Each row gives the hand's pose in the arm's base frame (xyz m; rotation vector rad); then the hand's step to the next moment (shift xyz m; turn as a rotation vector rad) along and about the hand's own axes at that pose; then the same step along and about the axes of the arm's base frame.
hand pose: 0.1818 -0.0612 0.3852 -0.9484 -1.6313 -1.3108
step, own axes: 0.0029 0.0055 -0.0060 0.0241 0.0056 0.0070
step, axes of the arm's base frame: 0.0048 -0.0048 0.0054 -0.0050 0.0093 0.0234
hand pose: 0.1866 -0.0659 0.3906 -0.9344 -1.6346 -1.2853
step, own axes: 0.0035 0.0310 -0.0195 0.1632 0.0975 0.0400
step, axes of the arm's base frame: 0.0302 -0.0127 0.0167 0.0215 0.0678 0.1808
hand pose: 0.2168 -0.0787 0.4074 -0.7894 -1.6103 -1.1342
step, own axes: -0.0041 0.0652 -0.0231 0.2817 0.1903 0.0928
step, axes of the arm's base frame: 0.0670 0.0016 0.0178 0.0485 0.1470 0.3166
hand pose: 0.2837 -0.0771 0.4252 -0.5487 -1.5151 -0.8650
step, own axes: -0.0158 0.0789 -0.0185 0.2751 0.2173 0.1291
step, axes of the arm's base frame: 0.0745 0.0357 0.0000 0.0476 0.1927 0.3165
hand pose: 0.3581 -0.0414 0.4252 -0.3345 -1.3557 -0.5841
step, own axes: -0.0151 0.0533 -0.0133 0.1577 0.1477 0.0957
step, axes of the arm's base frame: 0.0397 0.0391 -0.0117 0.0229 0.1411 0.1882
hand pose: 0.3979 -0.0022 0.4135 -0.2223 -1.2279 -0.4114
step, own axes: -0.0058 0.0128 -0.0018 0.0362 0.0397 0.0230
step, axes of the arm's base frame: 0.0053 0.0120 -0.0054 0.0068 0.0380 0.0438
